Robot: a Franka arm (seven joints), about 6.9 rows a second.
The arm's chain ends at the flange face. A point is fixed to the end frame.
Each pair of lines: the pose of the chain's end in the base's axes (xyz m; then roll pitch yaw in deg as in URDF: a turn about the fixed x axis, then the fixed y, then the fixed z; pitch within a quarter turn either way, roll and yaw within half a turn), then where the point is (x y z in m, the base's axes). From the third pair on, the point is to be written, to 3 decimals.
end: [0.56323 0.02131 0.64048 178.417 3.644 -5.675]
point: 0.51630 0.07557 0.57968
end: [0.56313 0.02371 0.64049 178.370 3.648 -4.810]
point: 0.51537 0.07720 0.57965
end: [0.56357 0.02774 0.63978 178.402 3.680 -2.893]
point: 0.514 0.080 0.579
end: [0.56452 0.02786 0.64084 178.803 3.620 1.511]
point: 0.511 0.076 0.580
